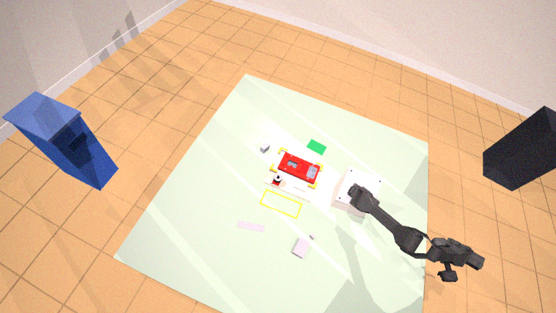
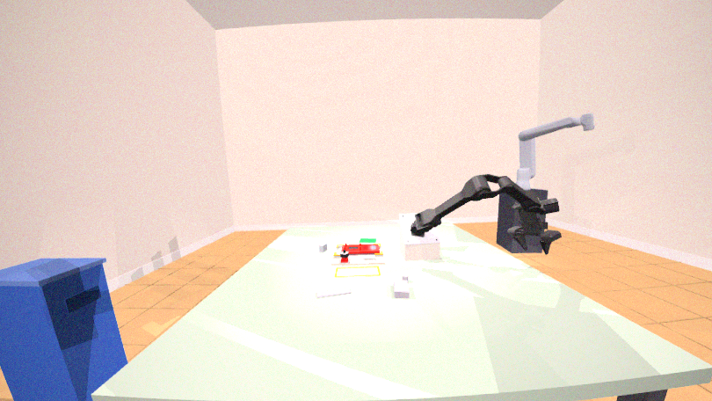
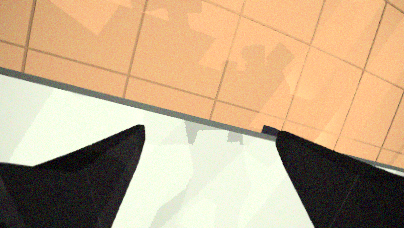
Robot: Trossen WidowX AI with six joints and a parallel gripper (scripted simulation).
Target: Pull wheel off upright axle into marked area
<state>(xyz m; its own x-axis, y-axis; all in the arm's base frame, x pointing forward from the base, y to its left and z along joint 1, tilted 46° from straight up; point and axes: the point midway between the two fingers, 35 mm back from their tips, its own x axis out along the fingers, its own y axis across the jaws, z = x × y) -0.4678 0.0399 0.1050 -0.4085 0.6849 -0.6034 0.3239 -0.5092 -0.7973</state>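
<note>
The wheel is 83 cm ahead of my gripper tip, 3 cm below it and 2 cm to the right of it. From my gripper tip the other things lie so: grey cube: 98 cm ahead, 16 cm to the right, 5 cm below; green block: 74 cm ahead, 34 cm to the right, 7 cm below.
</note>
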